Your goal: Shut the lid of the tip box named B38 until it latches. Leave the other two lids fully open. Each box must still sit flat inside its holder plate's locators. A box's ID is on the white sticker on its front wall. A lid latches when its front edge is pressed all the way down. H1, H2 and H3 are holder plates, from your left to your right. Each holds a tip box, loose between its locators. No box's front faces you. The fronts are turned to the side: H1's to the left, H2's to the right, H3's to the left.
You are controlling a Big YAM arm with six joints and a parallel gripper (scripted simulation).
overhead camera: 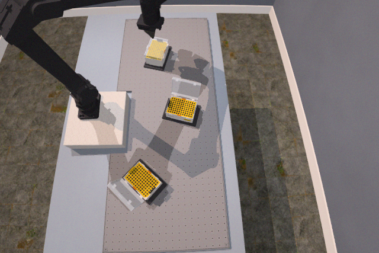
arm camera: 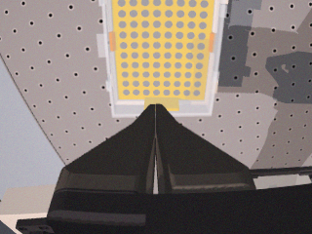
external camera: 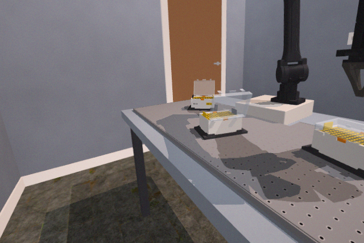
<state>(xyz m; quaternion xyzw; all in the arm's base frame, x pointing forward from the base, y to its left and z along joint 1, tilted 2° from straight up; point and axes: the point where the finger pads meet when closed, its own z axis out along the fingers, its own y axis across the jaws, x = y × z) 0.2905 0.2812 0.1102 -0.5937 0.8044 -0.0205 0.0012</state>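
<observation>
My hand is 10 cm above the yellow tip rack and 1 cm short of it. From my hand the other things lie so: tip box (30 cm to the right, 11 cm ahead, 9 cm below); then clear lid (25 cm to the right, 13 cm ahead, 5 cm below).
</observation>
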